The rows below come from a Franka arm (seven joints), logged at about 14 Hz.
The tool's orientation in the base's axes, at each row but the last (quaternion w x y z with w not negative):
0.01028, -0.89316, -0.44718, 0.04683
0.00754, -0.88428, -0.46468, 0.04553
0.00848, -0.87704, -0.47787, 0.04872
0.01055, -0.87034, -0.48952, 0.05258
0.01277, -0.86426, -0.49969, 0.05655
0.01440, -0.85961, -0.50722, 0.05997
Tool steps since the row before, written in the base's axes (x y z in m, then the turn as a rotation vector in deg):
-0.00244, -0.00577, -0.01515, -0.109, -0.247, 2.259
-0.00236, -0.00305, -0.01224, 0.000, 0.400, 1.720
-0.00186, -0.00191, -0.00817, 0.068, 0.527, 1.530
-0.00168, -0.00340, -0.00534, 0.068, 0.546, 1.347
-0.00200, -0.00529, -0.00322, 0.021, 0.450, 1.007
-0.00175, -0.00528, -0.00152, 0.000, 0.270, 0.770
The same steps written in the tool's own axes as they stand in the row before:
-0.00494, 0.00243, 0.01544, -0.431, -0.075, -2.233
-0.00294, 0.00048, 0.01248, 0.203, -0.323, -1.724
-0.00197, -0.00002, 0.00836, 0.360, -0.323, -1.546
-0.00333, 0.00071, 0.00559, 0.392, -0.320, -1.364
-0.00529, 0.00118, 0.00360, 0.314, -0.286, -1.018
-0.00532, 0.00117, 0.00190, 0.168, -0.197, -0.774

